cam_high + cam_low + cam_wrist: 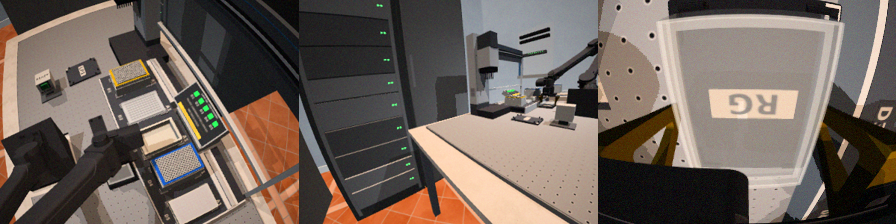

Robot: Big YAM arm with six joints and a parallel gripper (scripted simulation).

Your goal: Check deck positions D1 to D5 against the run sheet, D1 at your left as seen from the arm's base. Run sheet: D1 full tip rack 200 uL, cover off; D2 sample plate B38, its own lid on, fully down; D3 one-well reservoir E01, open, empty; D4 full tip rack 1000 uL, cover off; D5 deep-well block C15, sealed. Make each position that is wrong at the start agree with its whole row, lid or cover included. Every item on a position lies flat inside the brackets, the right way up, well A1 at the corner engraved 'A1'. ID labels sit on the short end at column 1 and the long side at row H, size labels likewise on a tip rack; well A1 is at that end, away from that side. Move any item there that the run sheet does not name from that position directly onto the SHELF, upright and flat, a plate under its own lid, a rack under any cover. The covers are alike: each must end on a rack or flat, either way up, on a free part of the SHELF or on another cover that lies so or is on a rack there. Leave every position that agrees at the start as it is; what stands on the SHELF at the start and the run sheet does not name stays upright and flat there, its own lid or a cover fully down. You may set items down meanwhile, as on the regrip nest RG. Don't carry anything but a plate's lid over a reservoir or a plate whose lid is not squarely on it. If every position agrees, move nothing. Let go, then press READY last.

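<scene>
Now: the black regrip nest 2 cm below my hand. Round my hand: one-well reservoir: 16 cm ahead, 3 cm to the left, 3 cm above; sealed block: 22 cm to the right, 18 cm ahead, 5 cm above; blue-framed tip rack: 18 cm ahead, 9 cm to the right, 9 cm above.
</scene>
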